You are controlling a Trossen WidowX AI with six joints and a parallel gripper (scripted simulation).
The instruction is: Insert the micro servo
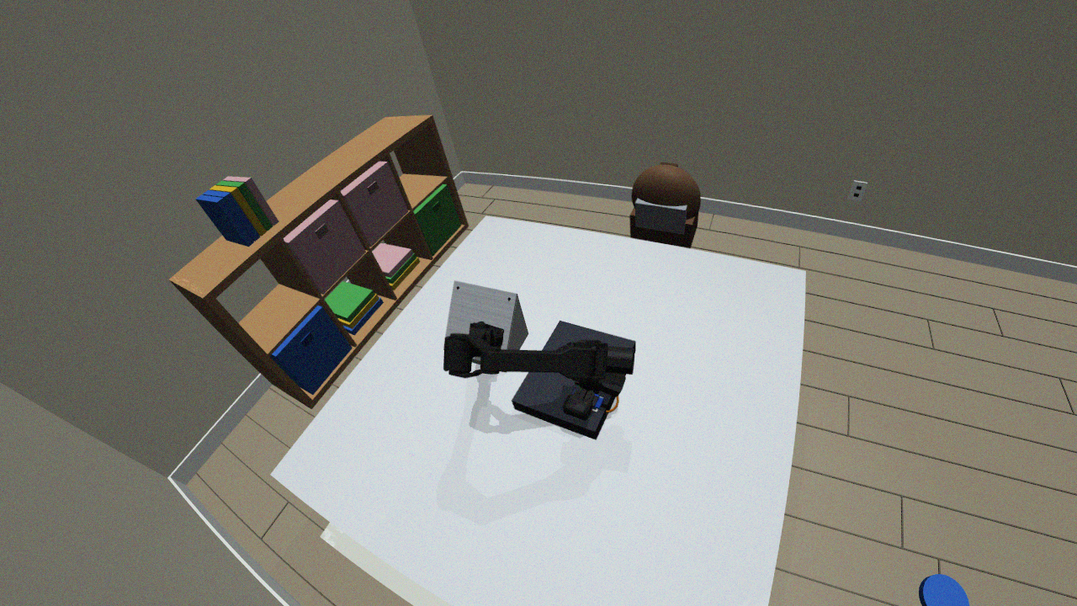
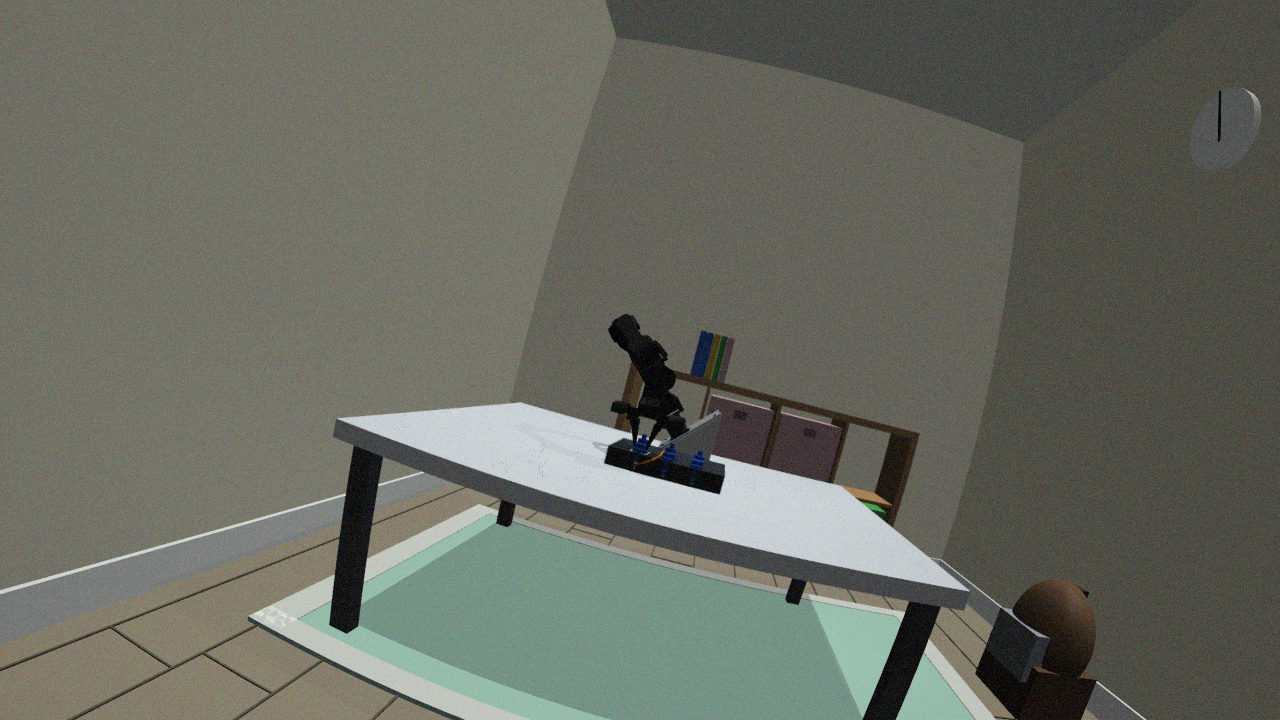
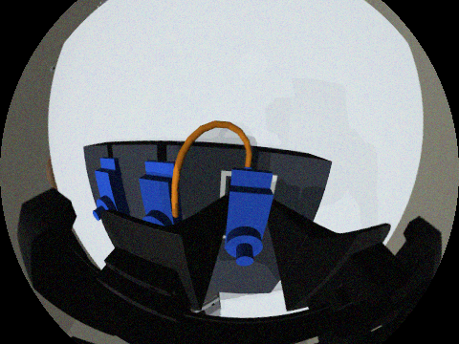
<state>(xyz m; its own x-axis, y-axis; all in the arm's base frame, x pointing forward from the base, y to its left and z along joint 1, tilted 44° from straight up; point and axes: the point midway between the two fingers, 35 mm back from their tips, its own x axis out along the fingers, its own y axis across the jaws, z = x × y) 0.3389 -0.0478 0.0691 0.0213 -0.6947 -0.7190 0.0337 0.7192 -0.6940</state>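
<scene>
The dark deck is 120 mm behind my gripper tip, 80 mm to the left of it and 40 mm below it.
</scene>
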